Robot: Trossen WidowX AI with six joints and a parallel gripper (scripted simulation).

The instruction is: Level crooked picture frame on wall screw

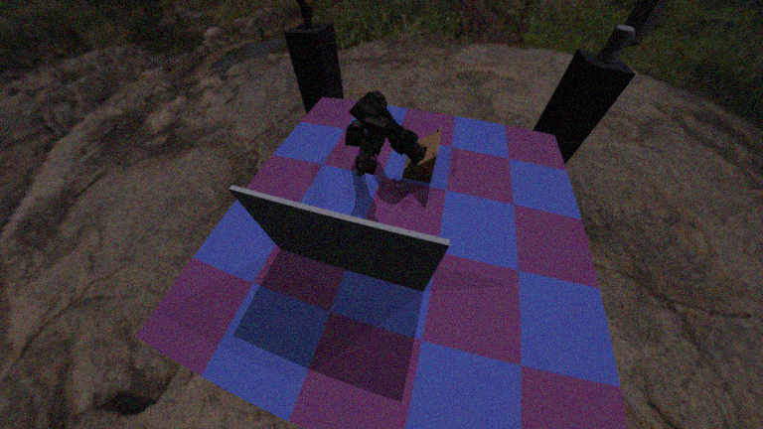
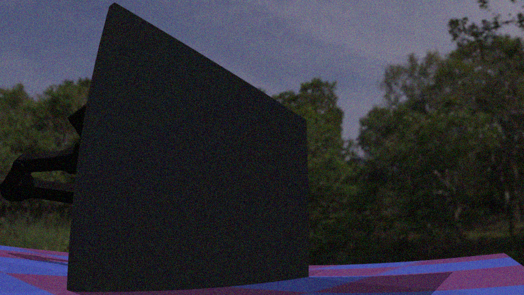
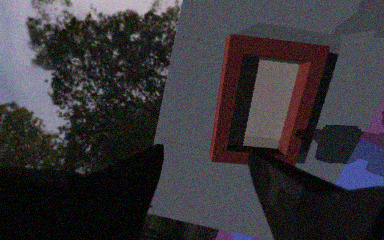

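Right now my gripper tip is 16 cm short of the picture frame, 1 cm to the left of it and 8 cm above it. Also, from my gripper tip: grey wall panel: 17 cm ahead, 10 cm below.
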